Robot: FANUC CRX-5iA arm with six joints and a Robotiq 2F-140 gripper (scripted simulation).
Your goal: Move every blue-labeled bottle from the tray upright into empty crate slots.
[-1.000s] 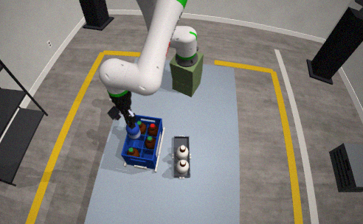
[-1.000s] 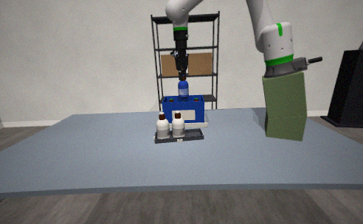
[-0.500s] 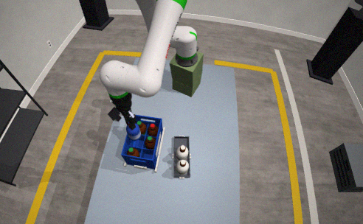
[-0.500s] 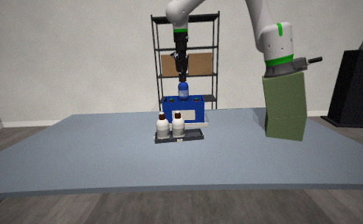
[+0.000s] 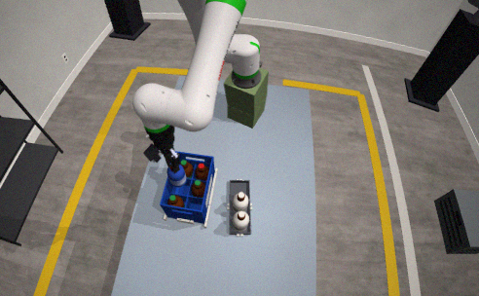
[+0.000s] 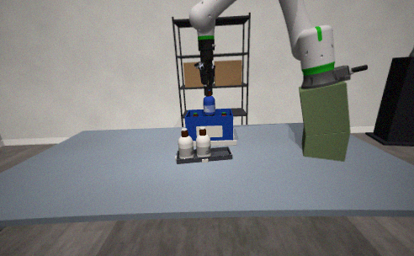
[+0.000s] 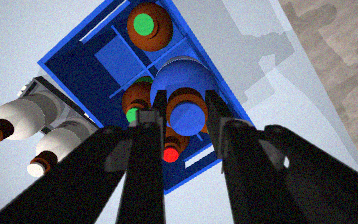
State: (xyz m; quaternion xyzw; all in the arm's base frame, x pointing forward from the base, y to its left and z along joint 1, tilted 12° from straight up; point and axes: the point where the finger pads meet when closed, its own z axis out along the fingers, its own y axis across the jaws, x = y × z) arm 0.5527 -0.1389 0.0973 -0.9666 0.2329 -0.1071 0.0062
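The blue-labeled bottle lies 80 mm below my hand. The rest, counted from my hand: blue crate (10 mm behind, 40 mm to the left, 220 mm below).
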